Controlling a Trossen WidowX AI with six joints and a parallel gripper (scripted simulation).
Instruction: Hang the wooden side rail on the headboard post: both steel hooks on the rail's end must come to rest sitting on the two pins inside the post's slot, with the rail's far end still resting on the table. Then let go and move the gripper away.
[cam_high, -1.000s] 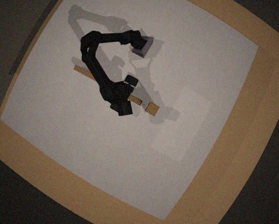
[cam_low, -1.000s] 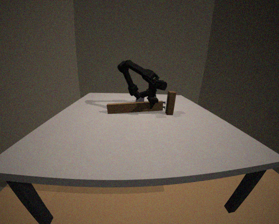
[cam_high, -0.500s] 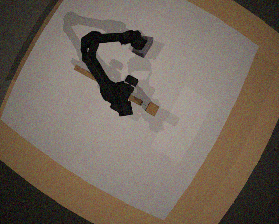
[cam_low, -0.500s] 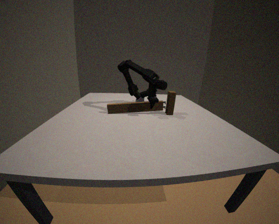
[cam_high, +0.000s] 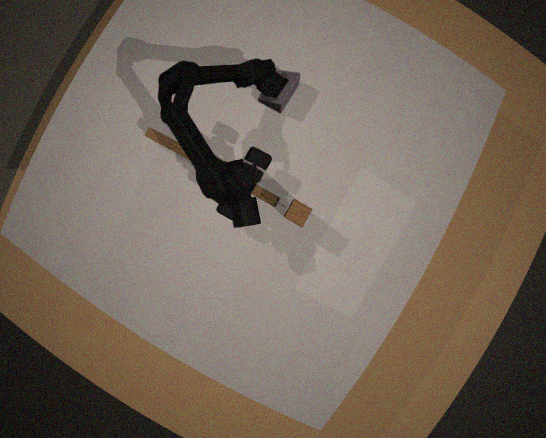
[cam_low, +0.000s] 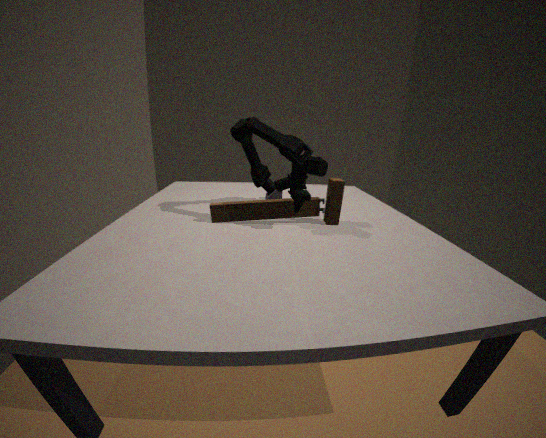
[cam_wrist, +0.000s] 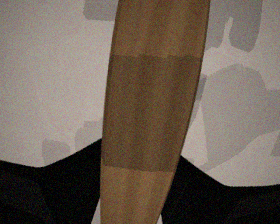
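Right now my gripper tip is 15 cm to the right of the headboard post, 4 cm below it and 1 cm past it.
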